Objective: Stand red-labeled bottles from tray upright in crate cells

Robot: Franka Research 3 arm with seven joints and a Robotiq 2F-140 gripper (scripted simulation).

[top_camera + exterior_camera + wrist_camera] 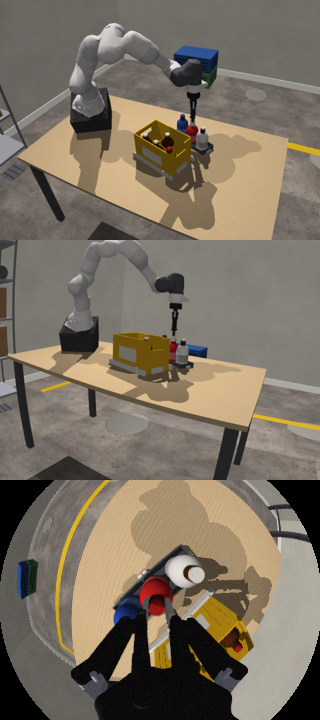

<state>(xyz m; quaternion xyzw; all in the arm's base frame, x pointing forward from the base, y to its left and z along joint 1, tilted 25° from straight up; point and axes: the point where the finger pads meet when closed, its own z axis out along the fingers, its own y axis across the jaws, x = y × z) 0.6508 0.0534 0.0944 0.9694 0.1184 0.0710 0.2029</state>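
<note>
The red-labeled bottle is 80 mm below my hand. Also, from my hand: blue-labeled bottle (70 mm behind, 50 mm to the left, 90 mm below); then white-labeled bottle (70 mm ahead, 50 mm to the right, 90 mm below); then yellow crate (140 mm behind, 190 mm to the right, 90 mm below).
</note>
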